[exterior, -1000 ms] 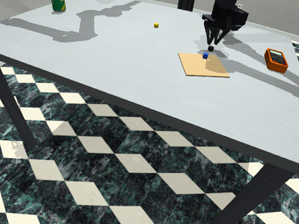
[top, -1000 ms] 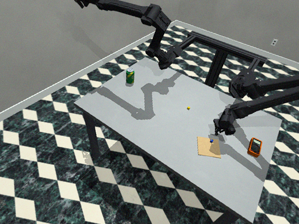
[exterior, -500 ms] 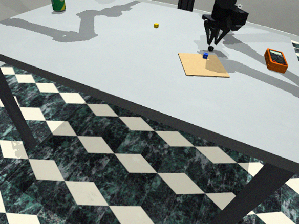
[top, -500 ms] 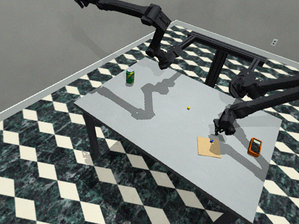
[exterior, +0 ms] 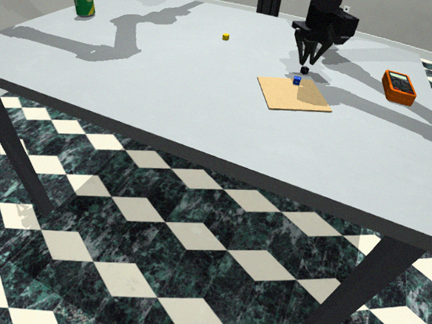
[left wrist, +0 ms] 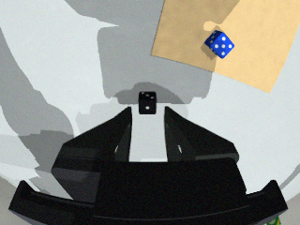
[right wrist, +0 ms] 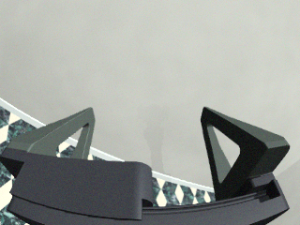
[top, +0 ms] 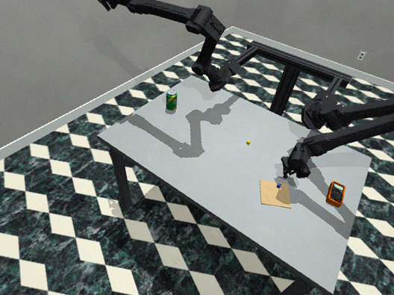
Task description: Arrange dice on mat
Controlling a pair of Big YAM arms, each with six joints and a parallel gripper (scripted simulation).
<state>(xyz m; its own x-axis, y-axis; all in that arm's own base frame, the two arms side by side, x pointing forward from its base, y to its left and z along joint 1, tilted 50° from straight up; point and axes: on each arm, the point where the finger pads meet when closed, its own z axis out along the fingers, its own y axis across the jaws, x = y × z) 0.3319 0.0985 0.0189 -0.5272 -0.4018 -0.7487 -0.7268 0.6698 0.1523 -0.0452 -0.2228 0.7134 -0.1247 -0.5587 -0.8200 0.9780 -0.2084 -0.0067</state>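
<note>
Now: the black die 20 mm below my left hand. Also, from my left hand: tan mat: 130 mm ahead, 30 mm below, 20 mm to the right; orange multimeter: 250 mm to the left, 30 mm behind, 20 mm below; blue die: 80 mm ahead, 20 mm below, 10 mm to the right.
</note>
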